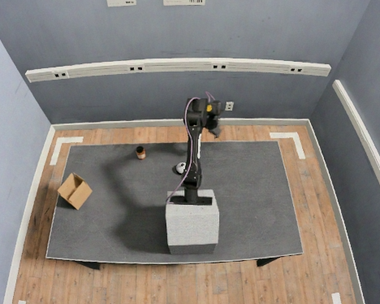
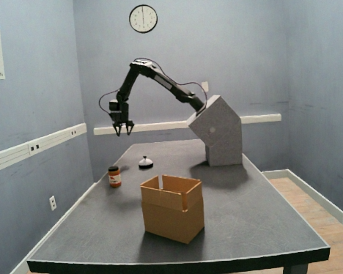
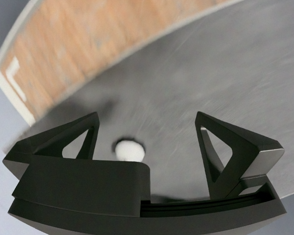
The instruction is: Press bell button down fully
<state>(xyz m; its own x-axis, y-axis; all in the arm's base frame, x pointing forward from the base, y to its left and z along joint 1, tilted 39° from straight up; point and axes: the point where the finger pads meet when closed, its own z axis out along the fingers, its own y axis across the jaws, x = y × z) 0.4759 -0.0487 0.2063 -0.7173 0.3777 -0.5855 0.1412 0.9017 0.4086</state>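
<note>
Now: hand 17 cm past the dark button, 12 cm to the right of it and 11 cm above it. Also, from my hand: paprika jar (12 cm behind, 41 cm to the left, 13 cm below); bell (17 cm behind, 12 cm to the left, 13 cm below).
</note>
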